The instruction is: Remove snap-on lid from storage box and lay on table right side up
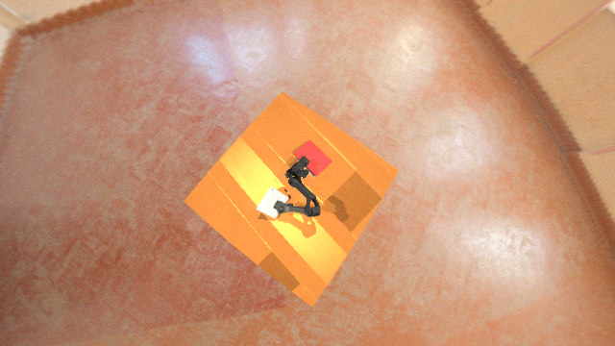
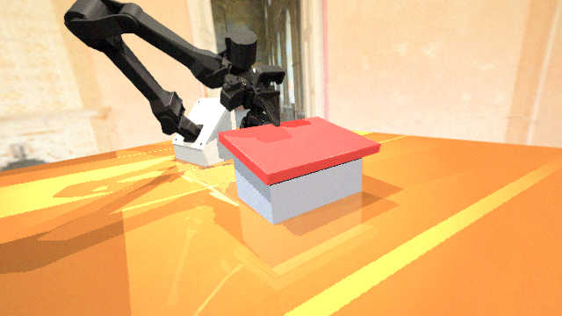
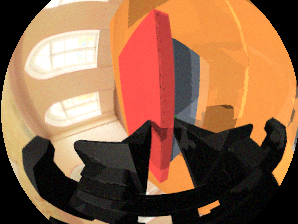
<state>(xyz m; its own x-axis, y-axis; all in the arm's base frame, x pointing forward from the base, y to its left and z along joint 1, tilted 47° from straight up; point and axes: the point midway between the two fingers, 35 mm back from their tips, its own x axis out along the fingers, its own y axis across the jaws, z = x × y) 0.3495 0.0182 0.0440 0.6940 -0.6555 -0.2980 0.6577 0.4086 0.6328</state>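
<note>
The red lid lies 70 mm ahead of my gripper tip, 20 mm to the right of it and 10 mm below it. The rest, counted from my gripper tip: grey storage box 70 mm below, 70 mm ahead, 20 mm to the right.
</note>
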